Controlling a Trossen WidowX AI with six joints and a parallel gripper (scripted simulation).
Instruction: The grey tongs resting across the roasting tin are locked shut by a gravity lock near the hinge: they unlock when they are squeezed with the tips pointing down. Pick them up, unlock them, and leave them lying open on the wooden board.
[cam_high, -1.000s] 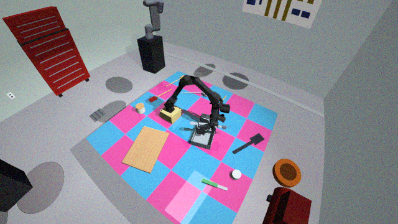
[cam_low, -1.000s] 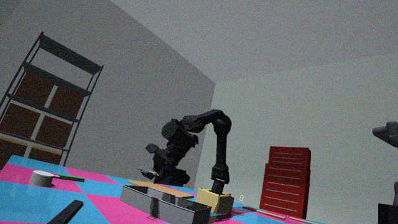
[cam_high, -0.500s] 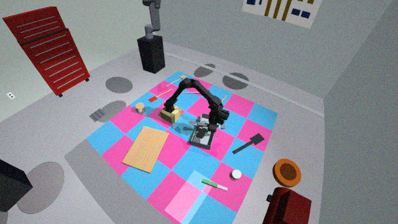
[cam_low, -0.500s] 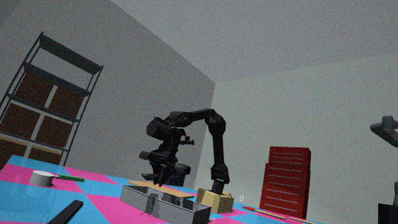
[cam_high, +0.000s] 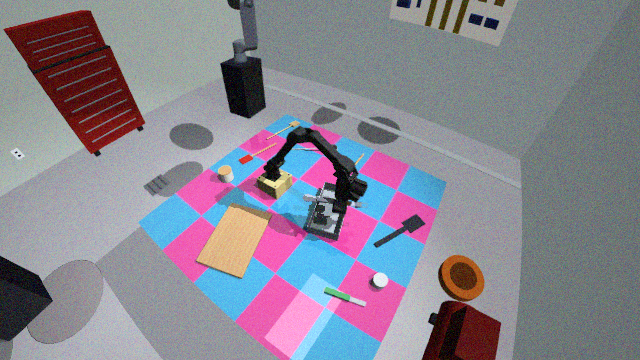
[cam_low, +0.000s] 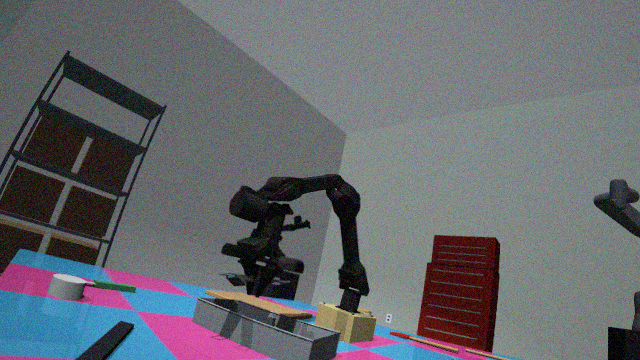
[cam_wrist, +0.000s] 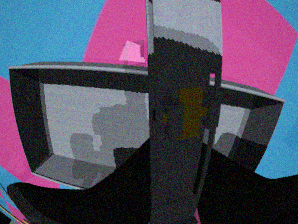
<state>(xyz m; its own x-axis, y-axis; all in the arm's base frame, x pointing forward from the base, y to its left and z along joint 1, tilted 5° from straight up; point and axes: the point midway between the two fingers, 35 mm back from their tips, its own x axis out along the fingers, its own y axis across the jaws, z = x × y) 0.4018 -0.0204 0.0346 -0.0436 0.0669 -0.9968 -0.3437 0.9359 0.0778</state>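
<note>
Now: the yellow lock piece 3 cm ahead of my gripper tip, 1 cm to the left of it and 4 cm above it. The rest, counted from my gripper tip: roasting tin 5 cm behind, 2 cm to the left, 7 cm below; then black spatula 33 cm ahead, 10 cm to the left, 9 cm below; then white cylinder 31 cm ahead, 22 cm to the right, 8 cm below.
</note>
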